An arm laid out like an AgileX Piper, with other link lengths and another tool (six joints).
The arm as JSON. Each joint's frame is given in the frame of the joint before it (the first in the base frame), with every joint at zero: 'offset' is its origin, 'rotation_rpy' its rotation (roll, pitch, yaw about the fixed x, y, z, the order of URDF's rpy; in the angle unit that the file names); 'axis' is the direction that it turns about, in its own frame. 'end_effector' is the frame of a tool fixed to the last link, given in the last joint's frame.
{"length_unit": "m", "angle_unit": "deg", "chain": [
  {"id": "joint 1", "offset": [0.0, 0.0, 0.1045], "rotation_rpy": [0.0, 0.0, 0.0], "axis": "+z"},
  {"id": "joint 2", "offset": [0.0, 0.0, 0.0], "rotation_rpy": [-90.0, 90.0, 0.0], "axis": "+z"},
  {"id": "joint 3", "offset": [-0.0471, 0.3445, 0.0], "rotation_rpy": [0.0, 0.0, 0.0], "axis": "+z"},
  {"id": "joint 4", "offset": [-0.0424, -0.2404, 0.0], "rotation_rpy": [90.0, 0.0, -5.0], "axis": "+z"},
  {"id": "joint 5", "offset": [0.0, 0.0, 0.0], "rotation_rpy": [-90.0, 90.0, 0.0], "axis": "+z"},
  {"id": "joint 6", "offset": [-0.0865, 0.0, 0.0], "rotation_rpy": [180.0, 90.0, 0.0], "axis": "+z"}
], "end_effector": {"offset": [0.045, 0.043, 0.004], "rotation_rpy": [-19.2, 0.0, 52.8]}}
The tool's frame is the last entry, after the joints.
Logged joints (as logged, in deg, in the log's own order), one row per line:
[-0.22 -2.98 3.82 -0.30 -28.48 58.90]
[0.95 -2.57 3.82 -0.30 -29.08 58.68]
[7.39 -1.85 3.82 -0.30 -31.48 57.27]
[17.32 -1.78 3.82 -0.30 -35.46 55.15]
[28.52 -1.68 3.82 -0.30 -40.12 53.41]
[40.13 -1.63 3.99 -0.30 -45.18 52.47]
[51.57 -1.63 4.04 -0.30 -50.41 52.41]
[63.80 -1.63 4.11 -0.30 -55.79 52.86]
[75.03 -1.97 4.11 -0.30 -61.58 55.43]
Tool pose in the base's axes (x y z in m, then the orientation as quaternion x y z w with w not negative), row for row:
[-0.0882 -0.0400 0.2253 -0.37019 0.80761 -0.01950 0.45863]
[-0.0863 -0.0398 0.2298 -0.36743 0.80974 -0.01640 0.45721]
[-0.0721 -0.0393 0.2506 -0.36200 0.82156 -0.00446 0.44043]
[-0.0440 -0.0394 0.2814 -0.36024 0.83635 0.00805 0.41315]
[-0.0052 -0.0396 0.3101 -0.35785 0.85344 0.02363 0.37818]
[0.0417 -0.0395 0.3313 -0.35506 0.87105 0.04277 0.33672]
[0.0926 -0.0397 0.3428 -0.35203 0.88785 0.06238 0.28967]
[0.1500 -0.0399 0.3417 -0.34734 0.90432 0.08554 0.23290]
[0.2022 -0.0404 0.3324 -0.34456 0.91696 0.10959 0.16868]
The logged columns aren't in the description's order. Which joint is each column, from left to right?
Columns, left to right: joint 2, joint 6, joint 4, joint 1, joint 3, joint 5.
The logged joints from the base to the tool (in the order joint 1, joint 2, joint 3, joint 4, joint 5, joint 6), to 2 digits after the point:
[-0.30 -0.22 -28.48 3.82 58.90 -2.98]
[-0.30 0.95 -29.08 3.82 58.68 -2.57]
[-0.30 7.39 -31.48 3.82 57.27 -1.85]
[-0.30 17.32 -35.46 3.82 55.15 -1.78]
[-0.30 28.52 -40.12 3.82 53.41 -1.68]
[-0.30 40.13 -45.18 3.99 52.47 -1.63]
[-0.30 51.57 -50.41 4.04 52.41 -1.63]
[-0.30 63.80 -55.79 4.11 52.86 -1.63]
[-0.30 75.03 -61.58 4.11 55.43 -1.97]

